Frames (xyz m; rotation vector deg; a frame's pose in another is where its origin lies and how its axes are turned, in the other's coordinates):
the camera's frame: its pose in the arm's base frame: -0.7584 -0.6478 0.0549 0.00 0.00 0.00
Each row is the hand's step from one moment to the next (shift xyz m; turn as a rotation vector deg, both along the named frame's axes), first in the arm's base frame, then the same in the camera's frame.
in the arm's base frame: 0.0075 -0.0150 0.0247 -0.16 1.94 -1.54
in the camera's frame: 0.0075 -0.0150 0.0247 -0.16 1.94 -1.54
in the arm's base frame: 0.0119 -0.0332 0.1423 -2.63 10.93 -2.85
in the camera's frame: 0.0119 -0.0332 0.1423 -2.63 10.93 -2.85
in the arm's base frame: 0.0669 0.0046 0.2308 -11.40 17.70 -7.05
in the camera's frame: 0.0669 0.0046 0.2308 -11.40 17.70 -7.05
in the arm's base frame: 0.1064 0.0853 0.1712 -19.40 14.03 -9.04
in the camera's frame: 0.1064 0.0853 0.1712 -19.40 14.03 -9.04
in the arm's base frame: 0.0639 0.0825 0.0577 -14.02 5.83 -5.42
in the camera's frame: 0.0639 0.0825 0.0577 -14.02 5.83 -5.42
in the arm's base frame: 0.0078 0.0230 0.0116 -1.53 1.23 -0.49
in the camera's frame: 0.0078 0.0230 0.0116 -1.53 1.23 -0.49
